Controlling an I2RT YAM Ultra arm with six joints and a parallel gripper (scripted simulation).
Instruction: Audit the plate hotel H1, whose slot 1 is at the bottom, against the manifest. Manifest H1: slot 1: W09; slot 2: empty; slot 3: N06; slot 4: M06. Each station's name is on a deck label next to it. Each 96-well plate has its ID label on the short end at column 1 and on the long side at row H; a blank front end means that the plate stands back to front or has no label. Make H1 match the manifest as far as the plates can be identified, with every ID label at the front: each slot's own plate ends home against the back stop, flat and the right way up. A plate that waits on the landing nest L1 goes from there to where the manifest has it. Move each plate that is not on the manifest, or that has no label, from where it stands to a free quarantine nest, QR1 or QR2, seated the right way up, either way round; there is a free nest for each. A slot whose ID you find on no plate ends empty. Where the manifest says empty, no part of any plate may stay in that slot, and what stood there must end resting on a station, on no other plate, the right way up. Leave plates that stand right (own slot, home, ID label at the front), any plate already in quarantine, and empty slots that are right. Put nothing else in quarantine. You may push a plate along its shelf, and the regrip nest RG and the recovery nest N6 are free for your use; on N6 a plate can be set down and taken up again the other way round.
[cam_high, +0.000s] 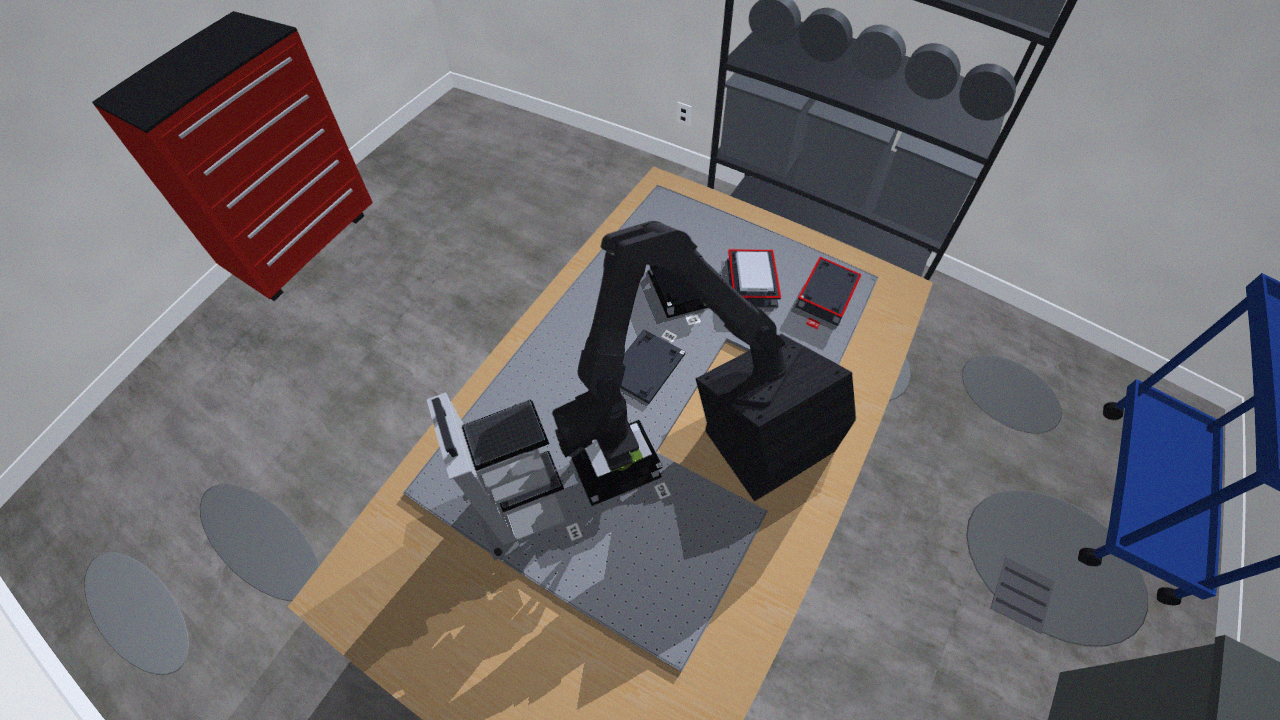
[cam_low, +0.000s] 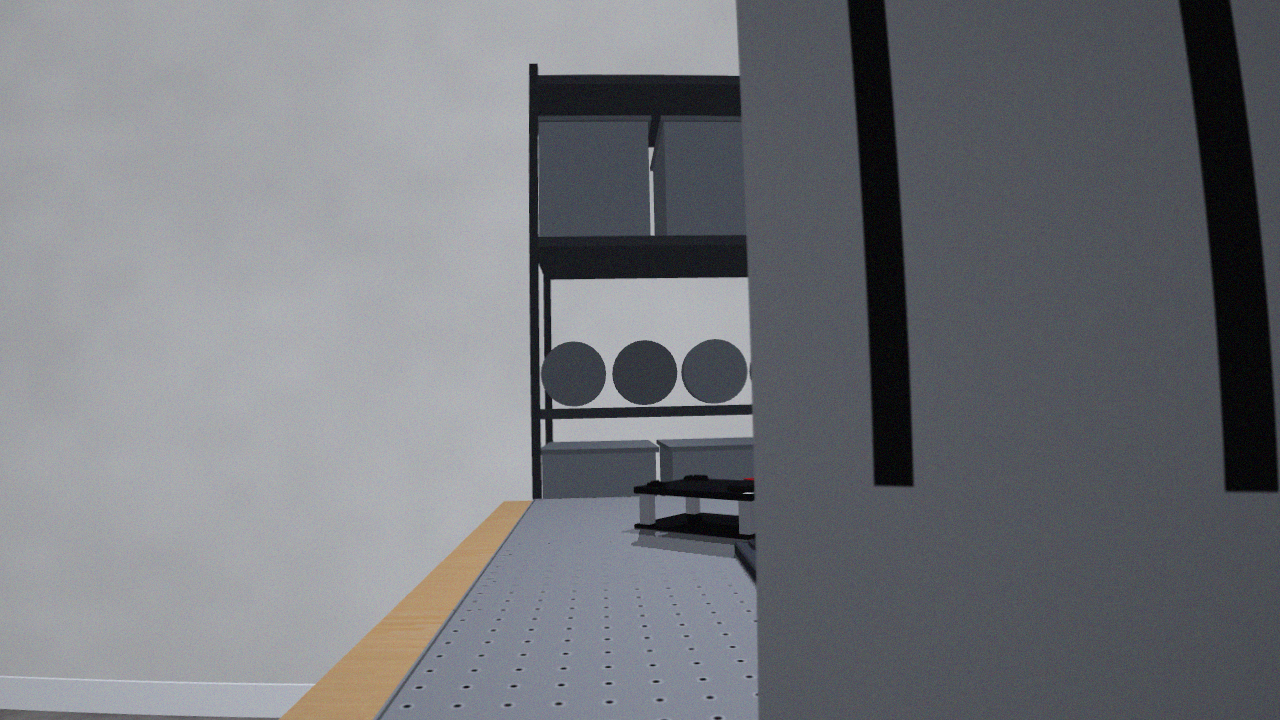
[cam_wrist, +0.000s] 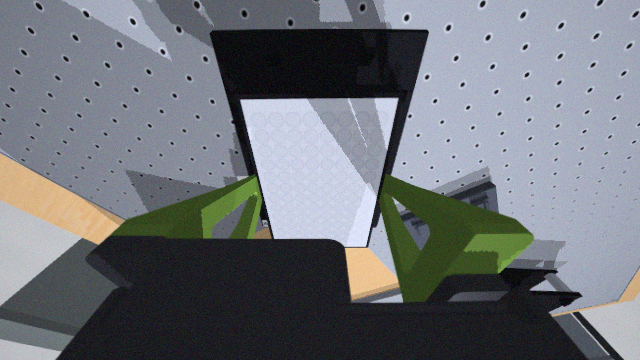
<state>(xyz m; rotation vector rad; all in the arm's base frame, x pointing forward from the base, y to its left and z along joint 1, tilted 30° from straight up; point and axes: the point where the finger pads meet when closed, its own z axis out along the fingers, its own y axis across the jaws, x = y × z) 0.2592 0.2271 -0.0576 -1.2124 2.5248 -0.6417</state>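
My gripper is now 110 mm past the RG deck label, 90 mm above it and 10 mm to the right of it. The rest, counted from my hand: white plate: 610 mm to the right, 110 mm behind, 40 mm below; H1 deck label: 170 mm to the left, 90 mm below, 20 mm ahead; grey hotel wall: 200 mm to the left, 180 mm ahead, 100 mm above.
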